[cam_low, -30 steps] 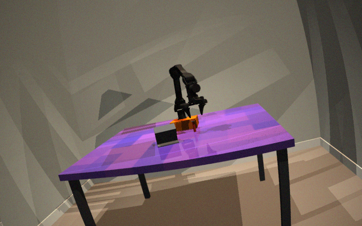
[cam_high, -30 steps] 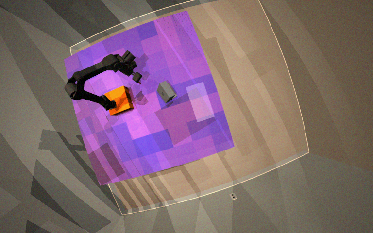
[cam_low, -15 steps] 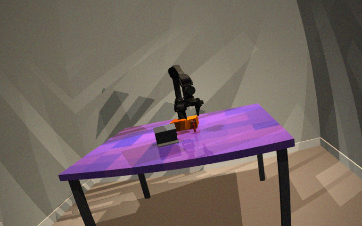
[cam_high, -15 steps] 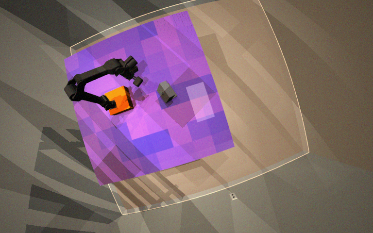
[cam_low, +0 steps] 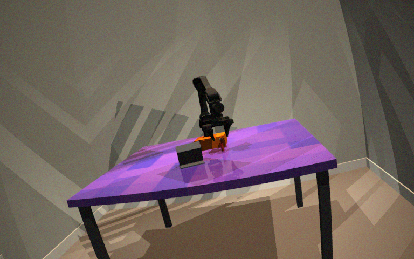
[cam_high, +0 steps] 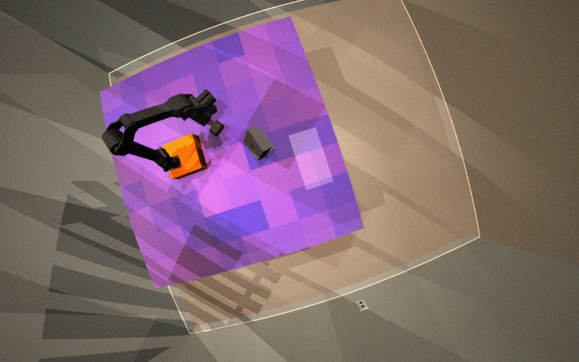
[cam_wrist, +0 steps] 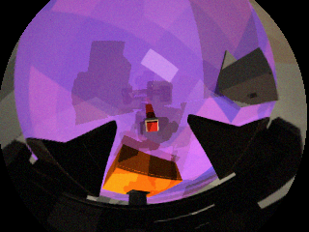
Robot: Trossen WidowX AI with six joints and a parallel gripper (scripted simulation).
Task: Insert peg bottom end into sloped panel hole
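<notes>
Right now the dark red peg is 20 mm below my gripper tip. From my gripper tip the other things lie so: grey sloped panel: 180 mm ahead, 160 mm to the right, 20 mm below.
</notes>
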